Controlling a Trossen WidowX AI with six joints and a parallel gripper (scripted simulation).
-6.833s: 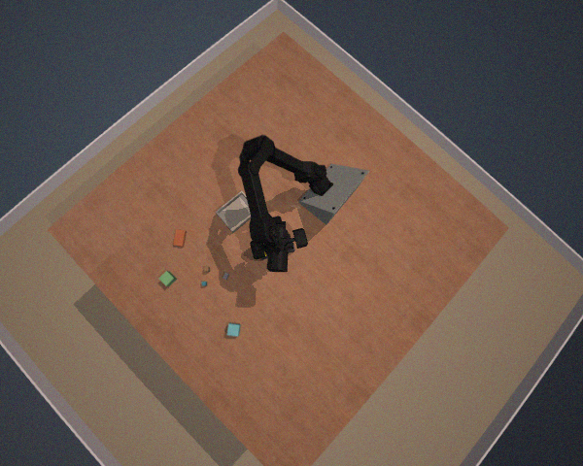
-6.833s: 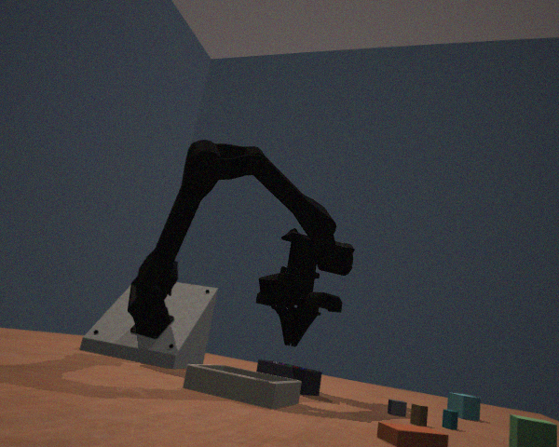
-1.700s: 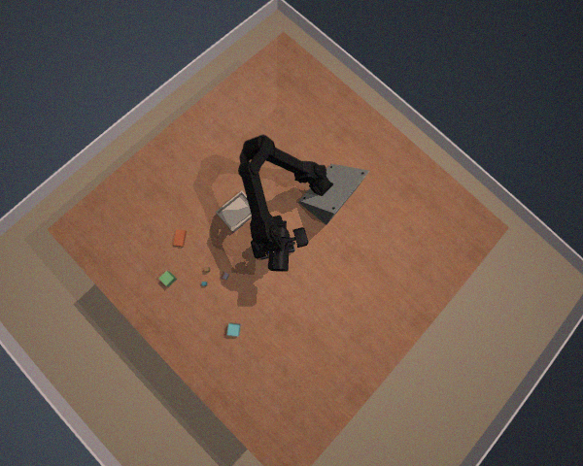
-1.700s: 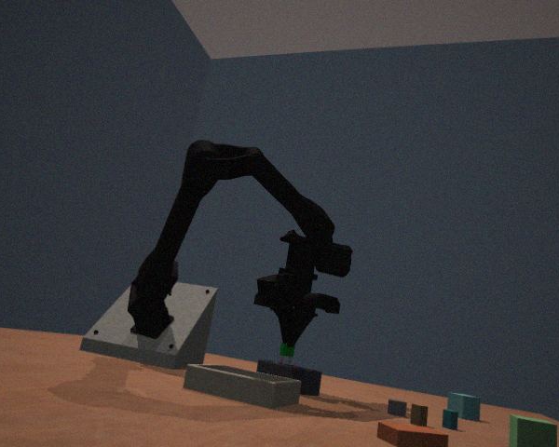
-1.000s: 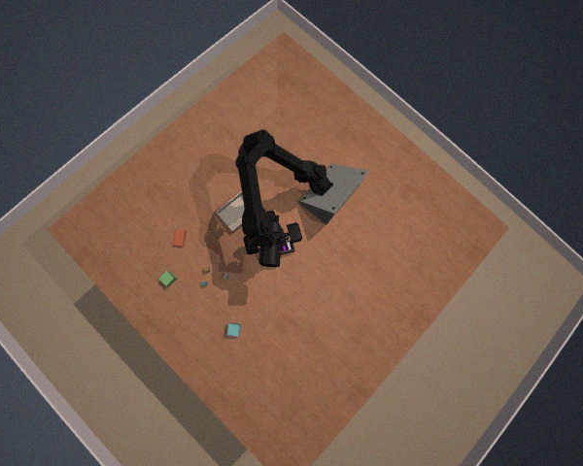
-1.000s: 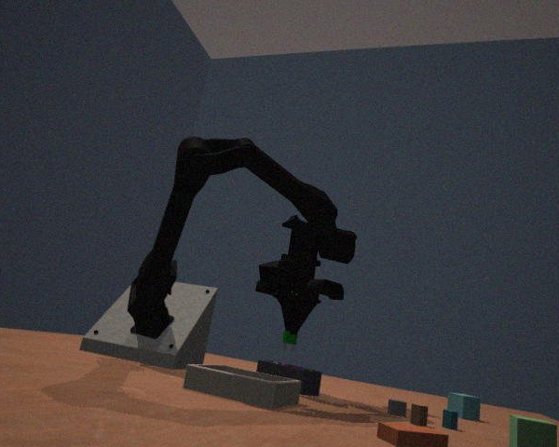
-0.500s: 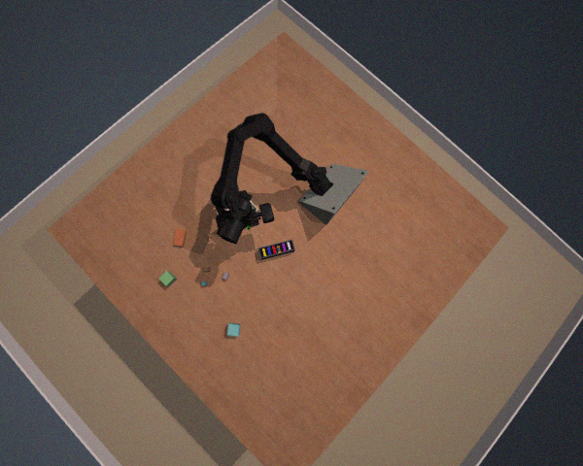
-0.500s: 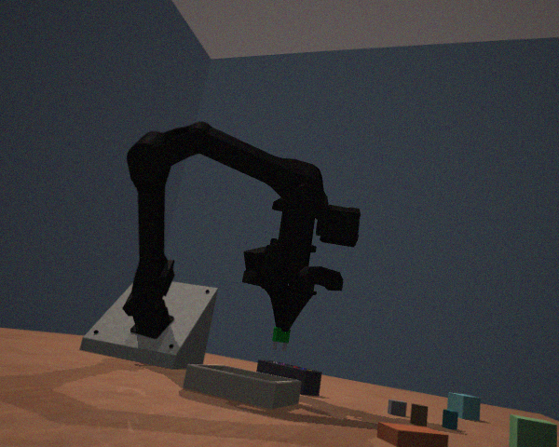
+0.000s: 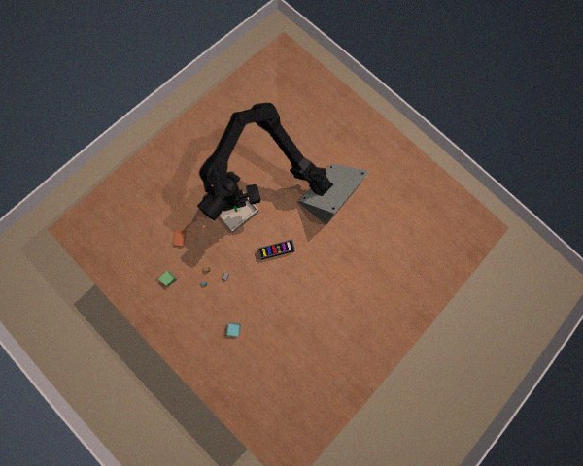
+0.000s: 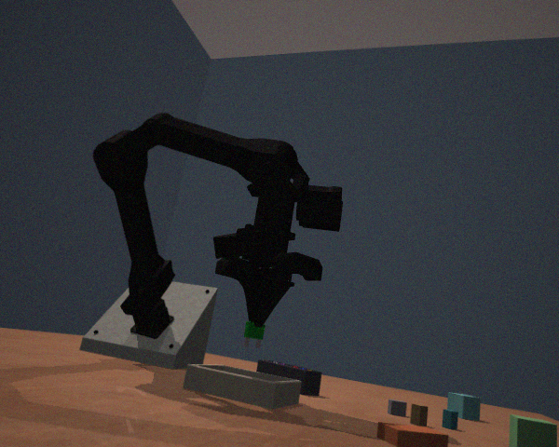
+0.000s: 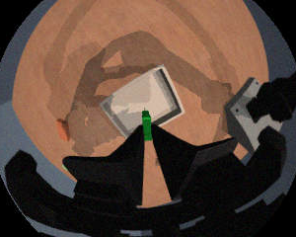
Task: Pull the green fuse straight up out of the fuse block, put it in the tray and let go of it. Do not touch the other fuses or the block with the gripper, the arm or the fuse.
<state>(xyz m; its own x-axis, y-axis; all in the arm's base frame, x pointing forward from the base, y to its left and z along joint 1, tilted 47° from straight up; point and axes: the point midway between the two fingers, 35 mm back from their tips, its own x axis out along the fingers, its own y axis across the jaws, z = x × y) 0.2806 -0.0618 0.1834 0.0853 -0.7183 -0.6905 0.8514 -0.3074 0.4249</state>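
My gripper tip is 10 mm above the green fuse. Round my gripper tip: yellow fuse (190 mm to the left, 70 mm below, 40 mm ahead); then blue fuse (200 mm to the left, 70 mm below, 20 mm ahead); then grey tray (90 mm below).
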